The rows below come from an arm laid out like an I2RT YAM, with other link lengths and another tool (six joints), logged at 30 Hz.
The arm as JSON. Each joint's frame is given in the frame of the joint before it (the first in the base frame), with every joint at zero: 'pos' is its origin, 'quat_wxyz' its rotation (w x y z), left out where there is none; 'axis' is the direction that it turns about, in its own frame. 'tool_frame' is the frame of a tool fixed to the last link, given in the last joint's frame.
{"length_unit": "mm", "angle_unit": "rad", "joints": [
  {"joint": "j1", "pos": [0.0, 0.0, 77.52], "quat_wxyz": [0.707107, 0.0, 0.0, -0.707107], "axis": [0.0, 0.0, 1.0]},
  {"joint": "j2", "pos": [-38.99, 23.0, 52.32], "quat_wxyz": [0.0, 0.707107, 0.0, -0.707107], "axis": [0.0, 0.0, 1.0]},
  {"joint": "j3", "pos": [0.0, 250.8, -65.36], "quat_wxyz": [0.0, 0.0, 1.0, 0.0], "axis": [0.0, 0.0, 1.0]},
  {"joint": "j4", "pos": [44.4, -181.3, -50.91], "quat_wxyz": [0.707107, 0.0, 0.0, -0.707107], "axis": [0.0, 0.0, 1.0]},
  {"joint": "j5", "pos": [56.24, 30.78, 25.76], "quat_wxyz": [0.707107, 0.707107, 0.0, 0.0], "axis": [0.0, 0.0, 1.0]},
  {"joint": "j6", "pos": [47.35, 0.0, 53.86], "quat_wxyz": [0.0, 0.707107, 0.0, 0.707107], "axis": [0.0, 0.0, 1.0]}
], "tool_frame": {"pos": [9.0, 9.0, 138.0], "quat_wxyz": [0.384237, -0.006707, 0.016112, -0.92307]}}
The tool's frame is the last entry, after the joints.
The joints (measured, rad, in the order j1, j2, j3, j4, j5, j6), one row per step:
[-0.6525 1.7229 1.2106 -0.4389 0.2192 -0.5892]
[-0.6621 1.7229 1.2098 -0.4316 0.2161 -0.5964]
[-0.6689 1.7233 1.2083 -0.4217 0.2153 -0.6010]
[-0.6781 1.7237 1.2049 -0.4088 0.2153 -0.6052]
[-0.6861 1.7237 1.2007 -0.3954 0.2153 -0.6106]
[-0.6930 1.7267 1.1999 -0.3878 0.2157 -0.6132]
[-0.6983 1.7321 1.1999 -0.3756 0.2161 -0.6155]
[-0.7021 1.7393 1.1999 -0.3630 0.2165 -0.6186]
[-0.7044 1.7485 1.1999 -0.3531 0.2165 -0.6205]
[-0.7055 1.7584 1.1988 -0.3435 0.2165 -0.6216]
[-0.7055 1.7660 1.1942 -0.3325 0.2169 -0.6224]
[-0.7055 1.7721 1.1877 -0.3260 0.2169 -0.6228]
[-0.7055 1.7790 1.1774 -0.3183 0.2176 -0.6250]
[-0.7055 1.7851 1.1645 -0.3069 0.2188 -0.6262]
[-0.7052 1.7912 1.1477 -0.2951 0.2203 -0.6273]
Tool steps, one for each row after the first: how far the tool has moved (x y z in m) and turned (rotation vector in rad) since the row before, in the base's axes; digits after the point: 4 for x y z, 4 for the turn. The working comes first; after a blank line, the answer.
Tool pose at each row, in the base's axes (x y z in m, rotation vector in rad; the steps are taken from these numbers as rounded here):
[0.2543 -0.2435 0.1134 2.3826 -1.2019 0.7457]
[0.2533 -0.2464 0.1139 2.3773 -1.2026 0.7507]
[0.2530 -0.2491 0.1144 2.3700 -1.2034 0.7578]
[0.2521 -0.2526 0.1147 2.3593 -1.2072 0.7651]
[0.2513 -0.2558 0.1151 2.3498 -1.2081 0.7725]
[0.2505 -0.2584 0.1147 2.3428 -1.2119 0.7740]
[0.2510 -0.2614 0.1143 2.3352 -1.2140 0.7798]
[0.2518 -0.2640 0.1134 2.3298 -1.2136 0.7840]
[0.2526 -0.2659 0.1115 2.3284 -1.2136 0.7835]
[0.2535 -0.2671 0.1089 2.3288 -1.2135 0.7811]
[0.2541 -0.2678 0.1062 2.3295 -1.2127 0.7792]
[0.2537 -0.2674 0.1030 2.3334 -1.2128 0.7715]
[0.2525 -0.2666 0.0986 2.3394 -1.2111 0.7587]
[0.2512 -0.2659 0.0941 2.3434 -1.2104 0.7482]
[0.2492 -0.2644 0.0886 2.3493 -1.2098 0.7333]

[-0.0010 -0.0029 0.0005 -0.0042 -0.0030 -0.0020]
[-0.0003 -0.0027 0.0005 -0.0059 -0.0042 -0.0027]
[-0.0009 -0.0035 0.0003 -0.0070 -0.0049 -0.0059]
[-0.0008 -0.0032 0.0004 -0.0076 -0.0043 -0.0038]
[-0.0008 -0.0026 -0.0004 -0.0035 -0.0013 -0.0052]
[0.0005 -0.0030 -0.0004 -0.0053 -0.0038 -0.0037]
[0.0008 -0.0026 -0.0009 -0.0048 -0.0022 -0.0017]
[0.0008 -0.0019 -0.0019 -0.0010 0.0005 -0.0008]
[0.0009 -0.0012 -0.0026 0.0005 0.0017 -0.0003]
[0.0006 -0.0007 -0.0027 0.0003 0.0015 0.0003]
[-0.0004 0.0004 -0.0032 0.0038 0.0049 0.0003]
[-0.0012 0.0008 -0.0044 0.0051 0.0088 0.0012]
[-0.0013 0.0007 -0.0045 0.0038 0.0071 0.0002]
[-0.0020 0.0015 -0.0055 0.0059 0.0098 0.0002]

